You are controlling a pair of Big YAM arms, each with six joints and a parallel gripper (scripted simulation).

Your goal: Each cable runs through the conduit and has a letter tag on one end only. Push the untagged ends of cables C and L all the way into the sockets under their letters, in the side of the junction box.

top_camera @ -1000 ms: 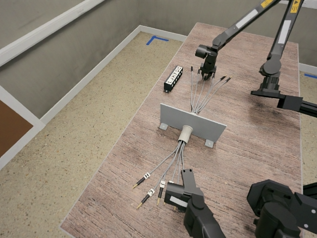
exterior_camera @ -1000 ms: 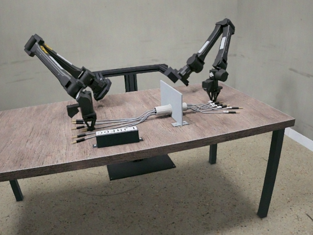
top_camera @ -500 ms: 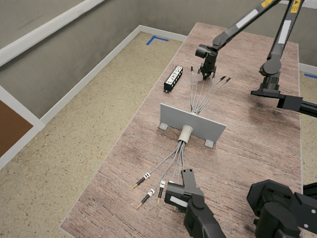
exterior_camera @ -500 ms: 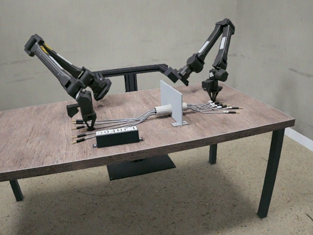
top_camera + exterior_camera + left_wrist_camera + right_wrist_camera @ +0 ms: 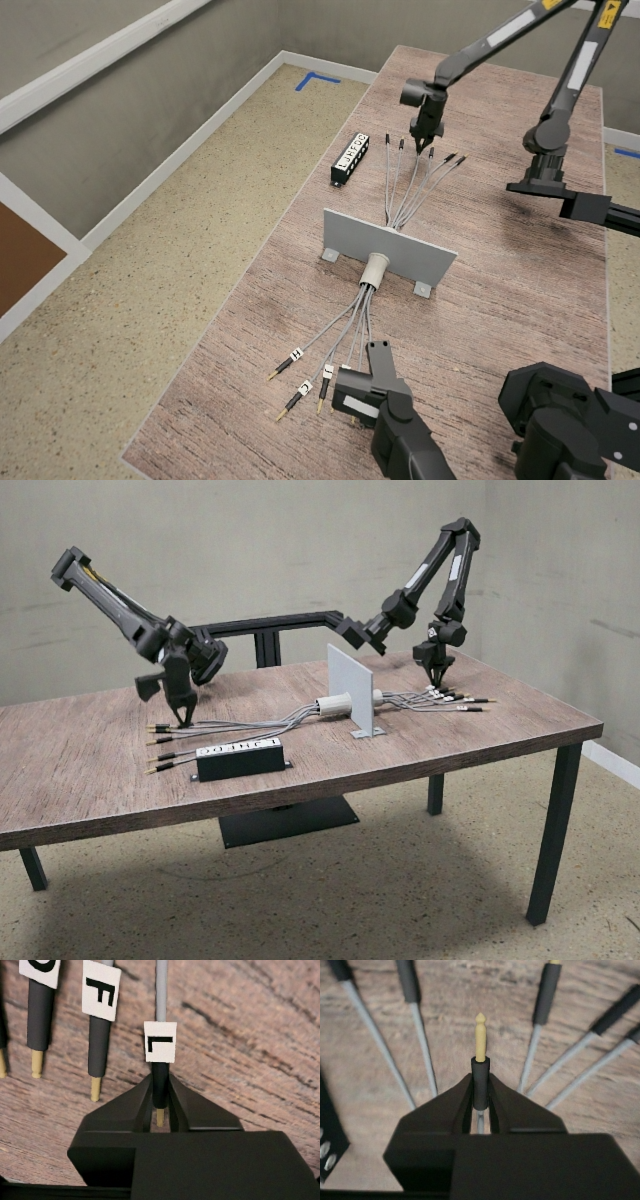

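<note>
My left hand is 1 cm to the right of the tagged plug. From my left hand the other things lie so: grey upright panel: 8 cm ahead, 34 cm to the right, 10 cm above; black cable plug: 7 cm behind, 86 cm to the right.
</note>
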